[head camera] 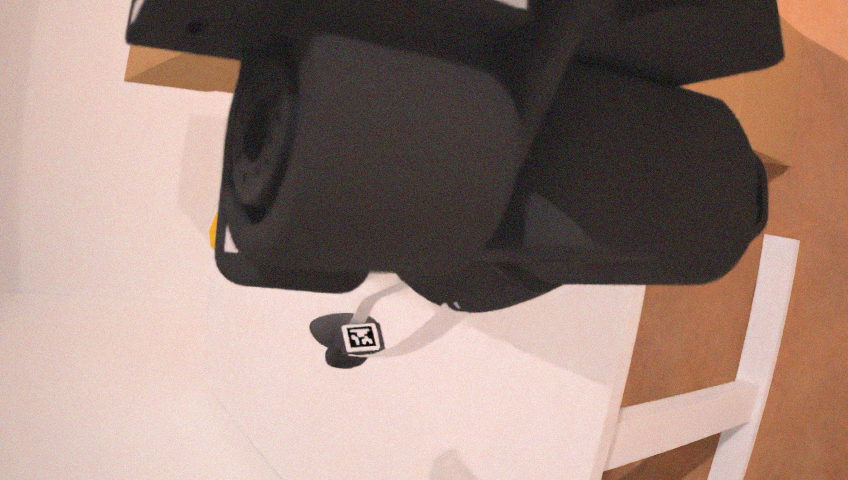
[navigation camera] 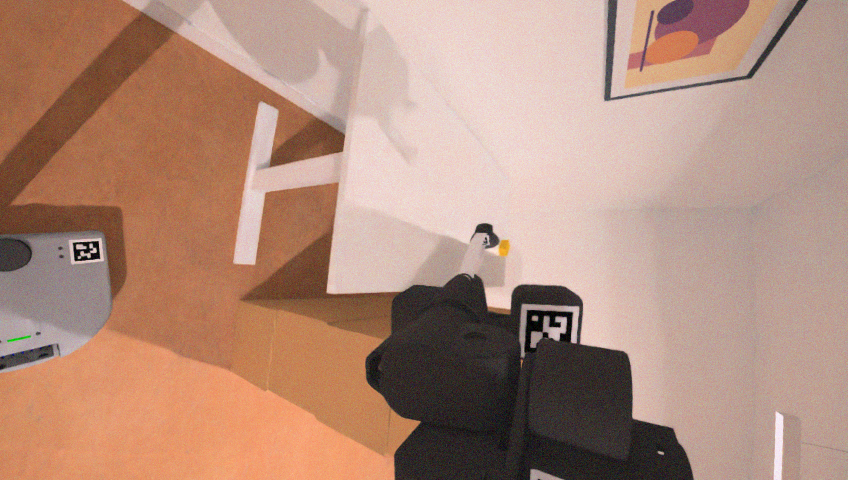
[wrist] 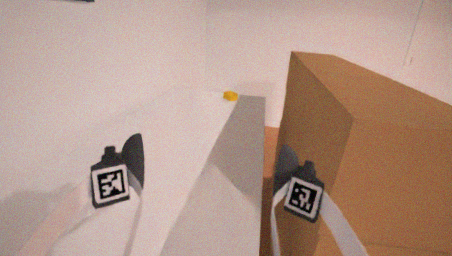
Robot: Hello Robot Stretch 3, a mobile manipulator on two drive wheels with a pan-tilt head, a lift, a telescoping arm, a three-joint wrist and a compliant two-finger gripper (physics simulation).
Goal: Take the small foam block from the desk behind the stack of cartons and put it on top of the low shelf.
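The small yellow foam block lies on the white desk, near its far end by the wall. In the head view the wrist hides most of it. My gripper is open, with nothing between its fingertips. In the wrist view the block shows beyond and above the gap between the fingers, apart from them. In the head view one fingertip shows over the desk and the other is hidden. The brown cartons stand beside the desk. I cannot make out the low shelf.
In the wrist view the carton stack rises close behind the right finger. A white desk leg frame stands at the desk's side. My grey base is at the left of the navigation view. A framed picture hangs on the wall.
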